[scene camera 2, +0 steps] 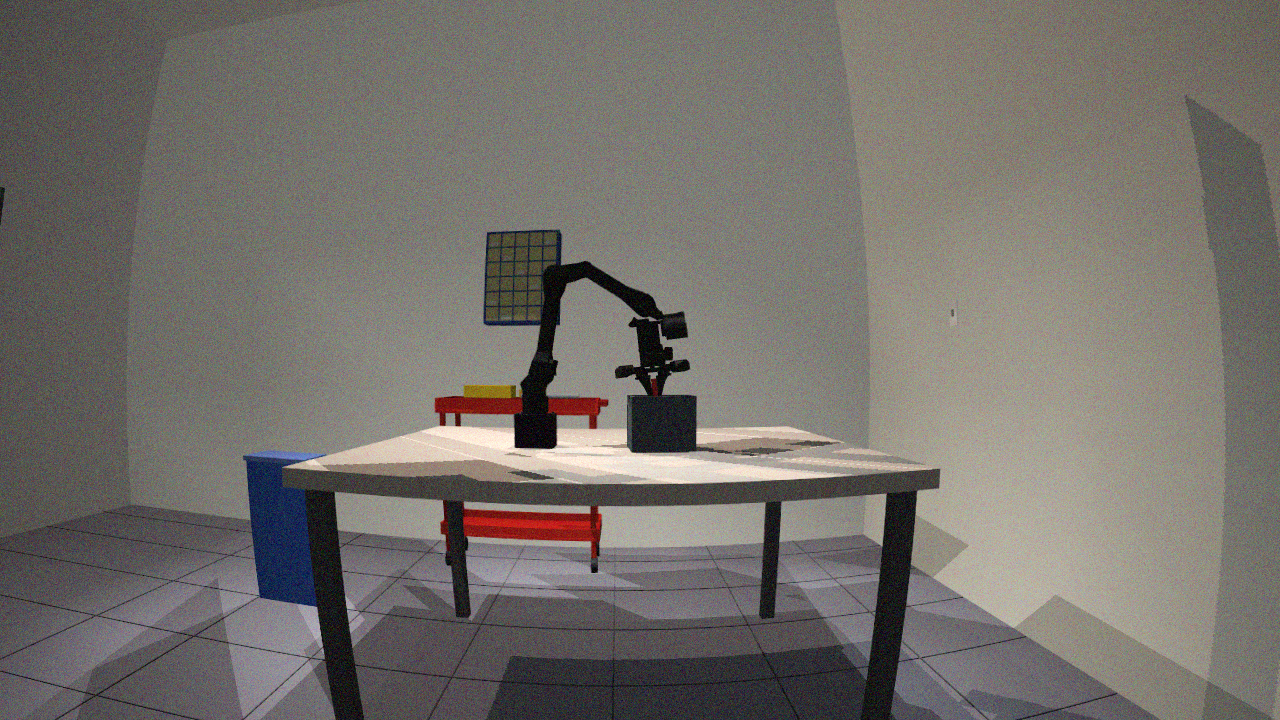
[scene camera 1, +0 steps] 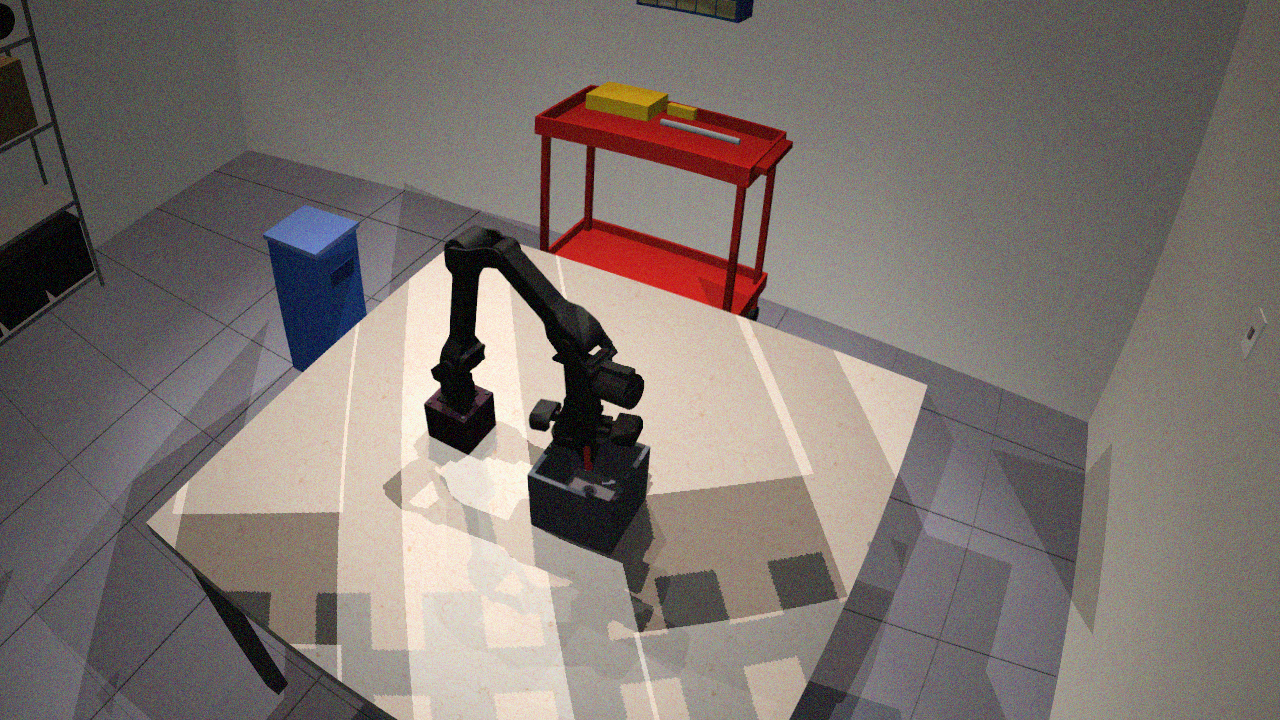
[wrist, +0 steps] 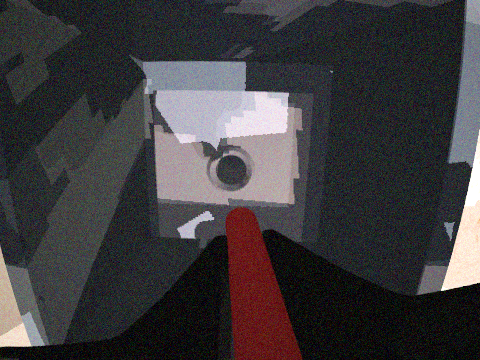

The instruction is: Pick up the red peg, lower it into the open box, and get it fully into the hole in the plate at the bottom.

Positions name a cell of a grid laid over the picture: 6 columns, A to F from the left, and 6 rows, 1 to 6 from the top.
Labels:
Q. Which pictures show the pale plate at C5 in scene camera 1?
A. Scene camera 1 and the wrist view only.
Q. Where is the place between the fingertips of my gripper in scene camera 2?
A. D4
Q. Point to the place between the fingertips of my gripper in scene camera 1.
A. At C4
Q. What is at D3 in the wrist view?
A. A pale plate.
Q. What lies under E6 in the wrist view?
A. My gripper.

